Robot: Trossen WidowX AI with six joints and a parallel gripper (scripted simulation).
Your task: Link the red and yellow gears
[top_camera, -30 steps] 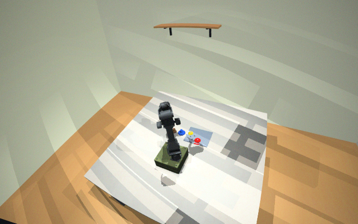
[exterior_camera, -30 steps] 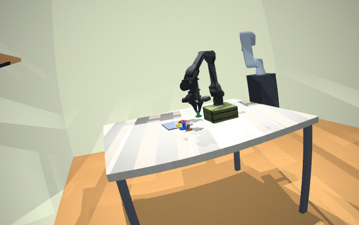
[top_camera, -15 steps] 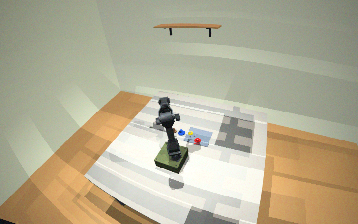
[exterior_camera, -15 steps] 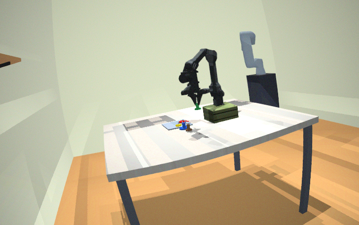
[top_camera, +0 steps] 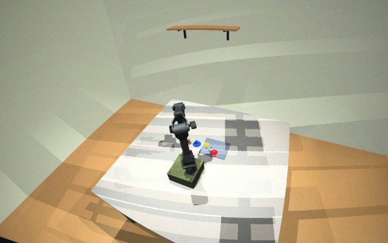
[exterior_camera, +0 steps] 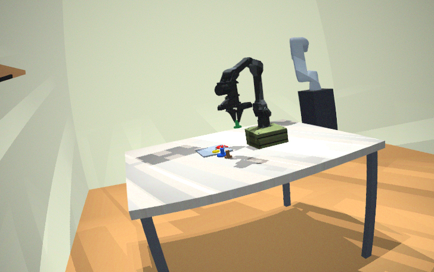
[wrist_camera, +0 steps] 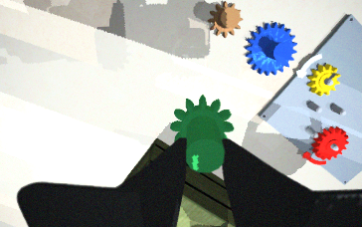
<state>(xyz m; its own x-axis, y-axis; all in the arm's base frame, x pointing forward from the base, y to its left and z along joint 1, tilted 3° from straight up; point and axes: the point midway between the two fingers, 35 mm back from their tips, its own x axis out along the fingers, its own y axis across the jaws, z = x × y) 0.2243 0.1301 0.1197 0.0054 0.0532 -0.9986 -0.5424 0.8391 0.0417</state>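
Right now my gripper tip is 4 cm short of the red gear, 22 cm to the left of it and 15 cm above it. Round my gripper tip: green gear 1 cm below; then brown gear 8 cm ahead, 1 cm to the left, 15 cm below; then blue gear 9 cm ahead, 6 cm to the right, 15 cm below.
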